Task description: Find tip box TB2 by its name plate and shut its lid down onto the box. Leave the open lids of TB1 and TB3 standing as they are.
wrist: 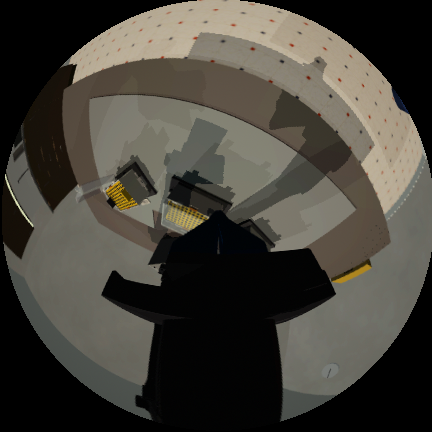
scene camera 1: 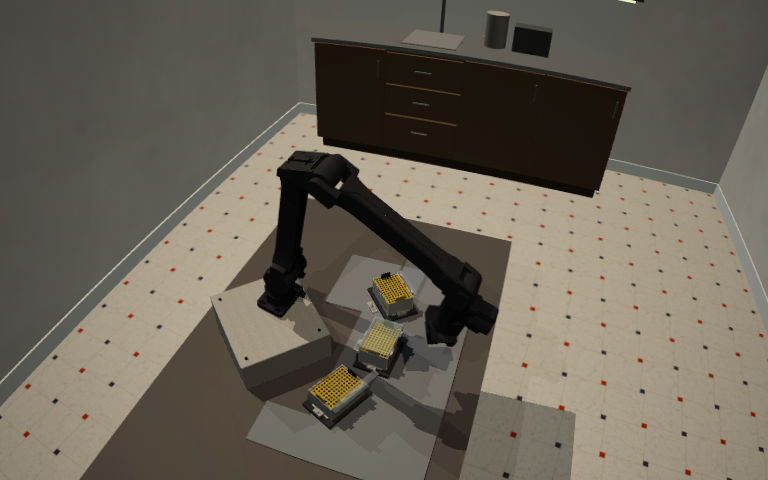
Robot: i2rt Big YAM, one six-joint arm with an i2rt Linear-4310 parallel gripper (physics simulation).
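Frame: origin at the arm's base, x ahead, y left, z up, level; millimetres.
Where they show: gripper, fingertip midpoint: (wrist: 217, 215) (scene camera 1: 430, 343); arm's base at its link origin: (scene camera 1: 280, 297).
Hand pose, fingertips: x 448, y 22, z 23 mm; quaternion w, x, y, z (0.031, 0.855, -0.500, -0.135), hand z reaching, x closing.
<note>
Things, the pixels of their top centre, and the offset from my fingertips. Level surfaces: height alone.
- middle box at its top centre: (wrist: 184, 228) (scene camera 1: 377, 333) 158 mm back, 18 mm left, 63 mm down
- far box at its top centre: (scene camera 1: 389, 287) (wrist: 120, 202) 213 mm back, 213 mm left, 75 mm down
- grey mat at its surface level: 141 mm down
- brown surface at its surface level: 144 mm down
Three tip boxes with yellow racks stand in a row. The middle box (scene camera 1: 378, 355) (wrist: 187, 215) has its clear lid (scene camera 1: 386, 331) lying over the rack; whether it is fully seated I cannot tell. The far box (scene camera 1: 392, 294) (wrist: 132, 187) has its clear lid (wrist: 95, 189) standing open. The near box (scene camera 1: 336, 390) also has its lid (scene camera 1: 370, 378) open; my gripper hides most of this box in the wrist view. The name plates are too small to read. My gripper (scene camera 1: 441, 340) (wrist: 217, 215) is shut and empty, to the right of the middle box in the scene view, apart from it.
The boxes stand on a grey mat (scene camera 1: 351, 447) (wrist: 300, 200) over a brown surface (scene camera 1: 186, 424) (wrist: 200, 77). The arm's pale base block (scene camera 1: 271, 339) is left of them. A dark cabinet (scene camera 1: 498, 118) (wrist: 45, 145) stands at the back.
</note>
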